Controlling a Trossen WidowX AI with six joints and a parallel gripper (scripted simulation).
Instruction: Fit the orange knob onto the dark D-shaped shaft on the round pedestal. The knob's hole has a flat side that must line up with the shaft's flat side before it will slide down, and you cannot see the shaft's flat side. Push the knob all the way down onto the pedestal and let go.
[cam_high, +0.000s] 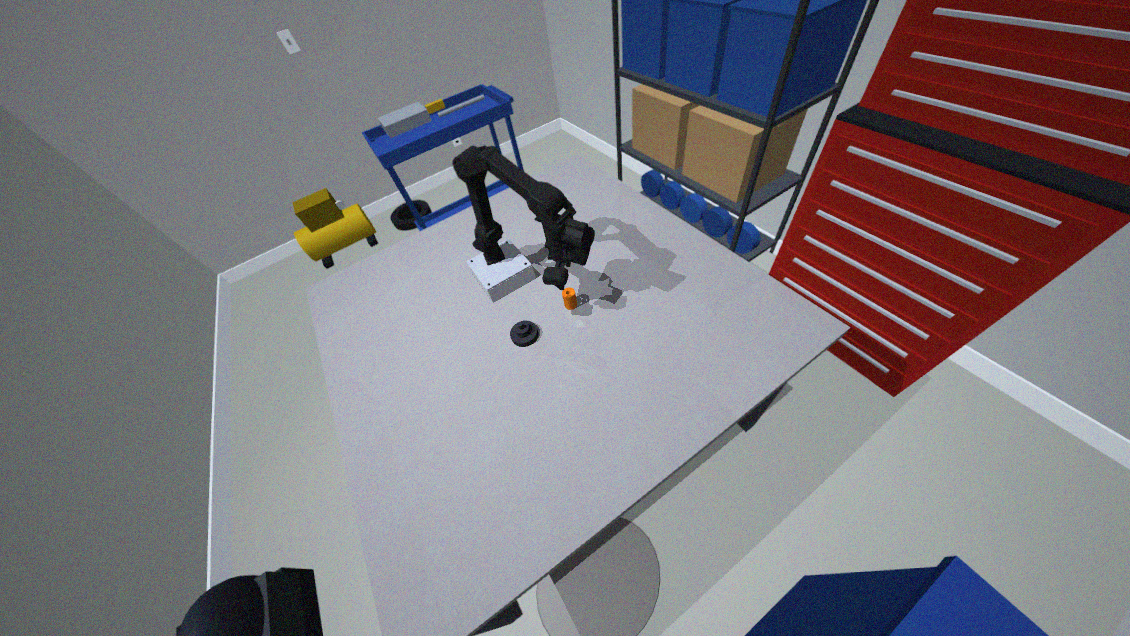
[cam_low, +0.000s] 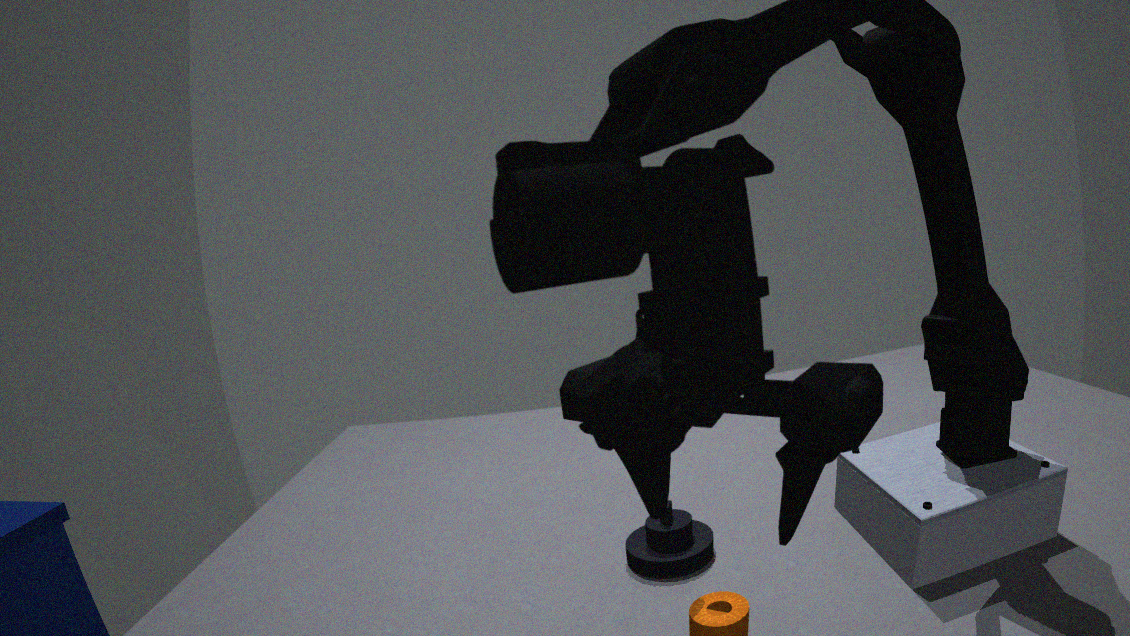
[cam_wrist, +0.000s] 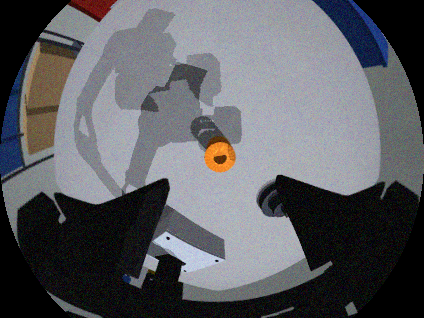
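Now: gripper tip 100 mm above the orange knob. The rest, counted from my gripper tip: dark round pedestal: 40 mm ahead, 170 mm to the right, 90 mm below.
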